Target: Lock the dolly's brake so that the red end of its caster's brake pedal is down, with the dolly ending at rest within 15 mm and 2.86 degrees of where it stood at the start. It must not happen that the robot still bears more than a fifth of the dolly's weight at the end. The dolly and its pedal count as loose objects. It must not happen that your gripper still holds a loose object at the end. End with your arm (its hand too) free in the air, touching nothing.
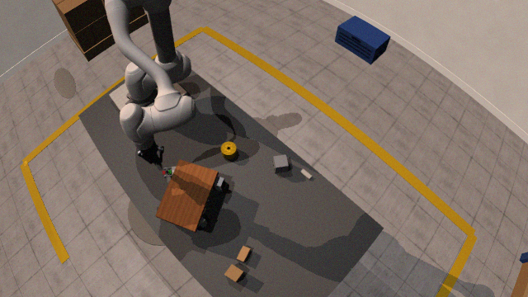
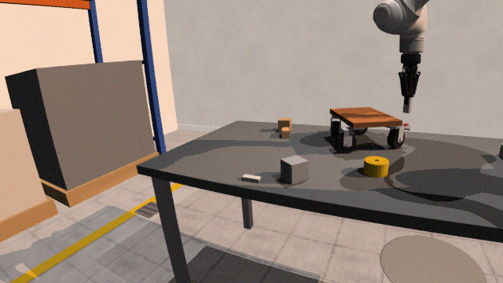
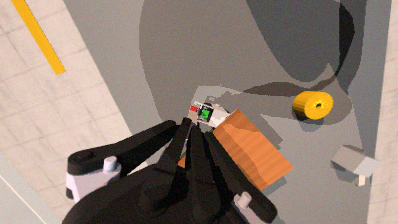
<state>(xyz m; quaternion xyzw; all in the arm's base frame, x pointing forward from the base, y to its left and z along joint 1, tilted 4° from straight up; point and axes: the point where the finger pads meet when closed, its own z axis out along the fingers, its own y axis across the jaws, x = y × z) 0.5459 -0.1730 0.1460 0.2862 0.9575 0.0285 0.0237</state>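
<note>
Now: the brake pedal 9 cm below my hand, 1 cm to the left of it and 1 cm ahead of it. Round my hand: grey cube (47 cm to the left, 31 cm ahead, 14 cm below); then yellow cylinder (34 cm to the left, 15 cm below, 9 cm ahead); then small pale block (53 cm to the left, 43 cm ahead, 17 cm below).
</note>
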